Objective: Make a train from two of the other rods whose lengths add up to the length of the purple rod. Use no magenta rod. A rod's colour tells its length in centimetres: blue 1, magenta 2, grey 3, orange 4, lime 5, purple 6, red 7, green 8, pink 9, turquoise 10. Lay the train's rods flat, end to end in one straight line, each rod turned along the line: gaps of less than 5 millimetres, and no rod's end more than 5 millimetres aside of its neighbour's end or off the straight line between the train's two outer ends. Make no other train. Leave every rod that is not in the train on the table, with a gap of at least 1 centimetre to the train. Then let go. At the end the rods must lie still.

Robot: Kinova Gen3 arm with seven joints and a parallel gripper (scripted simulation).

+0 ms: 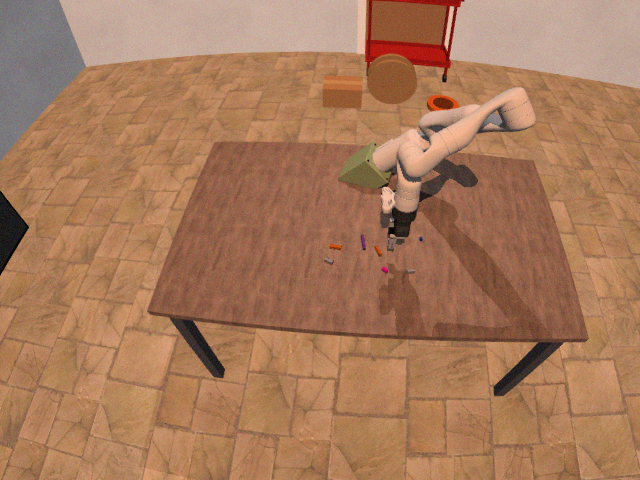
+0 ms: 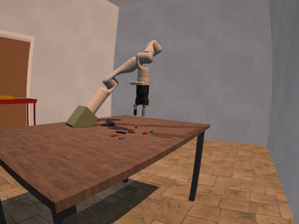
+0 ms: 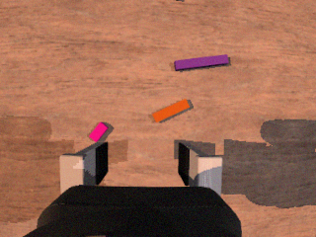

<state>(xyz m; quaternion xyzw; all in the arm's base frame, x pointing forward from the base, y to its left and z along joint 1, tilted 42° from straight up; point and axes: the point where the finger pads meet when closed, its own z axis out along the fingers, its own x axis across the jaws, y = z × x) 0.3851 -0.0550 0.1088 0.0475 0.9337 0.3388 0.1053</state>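
Right now the orange rod is 190 mm to the right of my hand, 110 mm below it and 40 mm behind it. From my hand the other things lie so: magenta rod 110 mm below, 50 mm ahead, 10 mm to the right; purple rod 110 mm below, 90 mm to the right, 60 mm behind; blue rod 120 mm to the left, 110 mm below, 90 mm behind.
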